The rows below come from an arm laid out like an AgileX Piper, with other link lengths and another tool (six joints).
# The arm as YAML. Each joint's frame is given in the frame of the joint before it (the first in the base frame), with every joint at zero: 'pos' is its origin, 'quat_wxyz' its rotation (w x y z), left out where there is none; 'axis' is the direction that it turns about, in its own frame. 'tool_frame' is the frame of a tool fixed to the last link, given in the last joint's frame.
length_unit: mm
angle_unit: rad
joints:
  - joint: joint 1
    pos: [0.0, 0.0, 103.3]
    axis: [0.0, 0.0, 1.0]
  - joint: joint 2
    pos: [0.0, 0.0, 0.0]
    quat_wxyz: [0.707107, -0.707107, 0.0, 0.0]
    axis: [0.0, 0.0, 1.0]
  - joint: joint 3
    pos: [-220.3, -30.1, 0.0]
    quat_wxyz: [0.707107, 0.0, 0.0, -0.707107]
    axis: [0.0, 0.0, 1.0]
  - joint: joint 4
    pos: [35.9, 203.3, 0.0]
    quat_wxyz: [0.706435, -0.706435, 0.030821, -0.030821]
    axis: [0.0, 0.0, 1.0]
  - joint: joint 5
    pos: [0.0, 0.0, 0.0]
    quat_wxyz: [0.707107, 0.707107, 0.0, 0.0]
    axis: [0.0, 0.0, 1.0]
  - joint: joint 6
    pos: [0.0, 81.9, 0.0]
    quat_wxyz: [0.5, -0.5, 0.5, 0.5]
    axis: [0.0, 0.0, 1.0]
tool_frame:
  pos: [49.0, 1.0, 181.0]
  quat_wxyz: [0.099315, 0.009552, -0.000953, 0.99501]
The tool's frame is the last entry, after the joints.
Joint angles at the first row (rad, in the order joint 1, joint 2, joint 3, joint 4, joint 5, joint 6):
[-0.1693 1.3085 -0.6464 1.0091 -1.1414 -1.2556]
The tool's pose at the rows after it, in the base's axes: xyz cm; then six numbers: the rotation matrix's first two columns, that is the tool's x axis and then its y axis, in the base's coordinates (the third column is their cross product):
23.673 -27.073 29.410 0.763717 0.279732 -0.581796 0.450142 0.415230 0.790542
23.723 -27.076 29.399 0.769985 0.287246 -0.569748 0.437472 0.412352 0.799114
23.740 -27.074 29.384 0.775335 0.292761 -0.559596 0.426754 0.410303 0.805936
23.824 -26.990 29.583 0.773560 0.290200 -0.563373 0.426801 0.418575 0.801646
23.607 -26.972 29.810 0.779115 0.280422 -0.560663 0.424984 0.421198 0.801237
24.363 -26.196 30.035 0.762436 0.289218 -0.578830 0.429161 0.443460 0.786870
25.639 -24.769 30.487 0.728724 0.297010 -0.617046 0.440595 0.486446 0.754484
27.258 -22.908 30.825 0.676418 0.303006 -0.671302 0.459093 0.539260 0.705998
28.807 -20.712 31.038 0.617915 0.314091 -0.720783 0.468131 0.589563 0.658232
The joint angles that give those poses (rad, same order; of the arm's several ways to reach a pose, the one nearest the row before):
[-0.1693 1.3085 -0.6464 1.0066 -1.1389 -1.2436]
[-0.1693 1.3085 -0.6482 1.0049 -1.1369 -1.2288]
[-0.1692 1.3084 -0.6482 1.0025 -1.1369 -1.2152]
[-0.1692 1.3084 -0.6482 0.9941 -1.1388 -1.2166]
[-0.1672 1.3085 -0.6482 0.9941 -1.1521 -1.2166]
[-0.1369 1.3085 -0.6482 0.9923 -1.1573 -1.2401]
[-0.0846 1.3085 -0.6482 0.9878 -1.1662 -1.2904]
[-0.0201 1.3085 -0.6482 0.9877 -1.1674 -1.3651]
[0.0581 1.2973 -0.6482 1.0051 -1.1604 -1.4524]

